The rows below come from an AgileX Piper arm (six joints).
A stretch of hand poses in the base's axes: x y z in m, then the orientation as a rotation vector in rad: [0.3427 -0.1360 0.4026 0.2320 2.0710 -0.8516]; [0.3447 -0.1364 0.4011 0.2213 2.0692 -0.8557]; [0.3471 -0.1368 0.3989 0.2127 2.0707 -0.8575]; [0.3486 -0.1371 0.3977 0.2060 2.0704 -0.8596]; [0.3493 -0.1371 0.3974 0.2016 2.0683 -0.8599]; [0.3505 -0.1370 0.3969 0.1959 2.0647 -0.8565]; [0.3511 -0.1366 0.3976 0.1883 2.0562 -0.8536]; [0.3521 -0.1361 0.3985 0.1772 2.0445 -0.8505]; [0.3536 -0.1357 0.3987 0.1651 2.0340 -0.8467]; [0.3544 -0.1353 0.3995 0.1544 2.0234 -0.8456]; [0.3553 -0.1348 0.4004 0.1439 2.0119 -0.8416]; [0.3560 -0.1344 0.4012 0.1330 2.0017 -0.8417]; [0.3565 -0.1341 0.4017 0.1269 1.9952 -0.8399]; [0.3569 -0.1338 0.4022 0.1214 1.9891 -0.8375]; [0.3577 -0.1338 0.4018 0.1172 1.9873 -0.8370]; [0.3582 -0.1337 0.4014 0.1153 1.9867 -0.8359]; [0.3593 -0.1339 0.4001 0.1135 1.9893 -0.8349]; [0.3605 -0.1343 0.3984 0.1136 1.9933 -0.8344]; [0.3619 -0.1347 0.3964 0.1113 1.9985 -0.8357]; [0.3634 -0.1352 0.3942 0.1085 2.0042 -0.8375]
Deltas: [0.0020 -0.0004 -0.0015 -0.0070 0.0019 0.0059]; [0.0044 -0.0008 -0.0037 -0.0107 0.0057 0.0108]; [0.0059 -0.0011 -0.0049 -0.0145 0.0075 0.0145]; [0.0066 -0.0011 -0.0052 -0.0169 0.0067 0.0177]; [0.0078 -0.0010 -0.0057 -0.0180 0.0036 0.0237]; [0.0084 -0.0006 -0.0050 -0.0217 -0.0032 0.0316]; [0.0094 -0.0001 -0.0041 -0.0276 -0.0121 0.0425]; [0.0109 0.0003 -0.0039 -0.0330 -0.0199 0.0542]; [0.0117 0.0007 -0.0031 -0.0398 -0.0272 0.0637]; [0.0126 0.0012 -0.0022 -0.0449 -0.0363 0.0746]; [0.0133 0.0016 -0.0014 -0.0524 -0.0428 0.0838]; [0.0138 0.0019 -0.0009 -0.0556 -0.0476 0.0899]; [0.0142 0.0022 -0.0004 -0.0582 -0.0525 0.0957]; [0.0150 0.0022 -0.0008 -0.0600 -0.0532 0.0992]; [0.0155 0.0023 -0.0012 -0.0601 -0.0536 0.1011]; [0.0166 0.0021 -0.0025 -0.0592 -0.0512 0.1024]; [0.0178 0.0017 -0.0042 -0.0575 -0.0478 0.1019]; [0.0192 0.0013 -0.0062 -0.0573 -0.0421 0.1020]; [0.0207 0.0008 -0.0084 -0.0575 -0.0358 0.1022]
